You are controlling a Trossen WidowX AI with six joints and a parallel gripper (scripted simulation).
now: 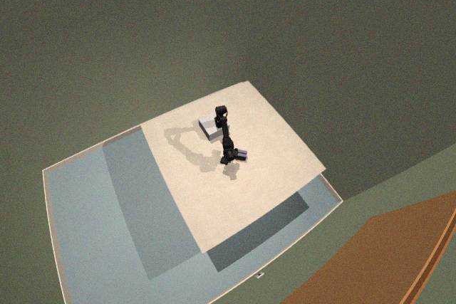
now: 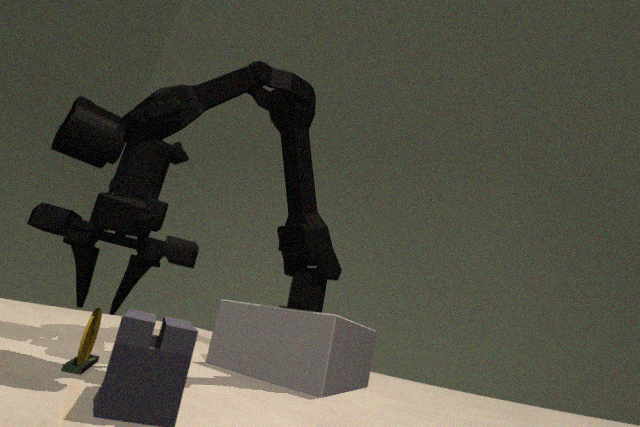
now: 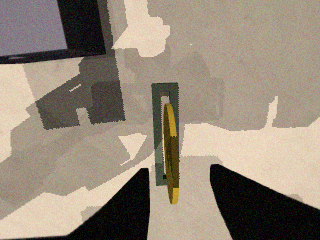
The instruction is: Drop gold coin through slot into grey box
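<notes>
Right now my gripper tip is 3 cm above the gold coin.
</notes>
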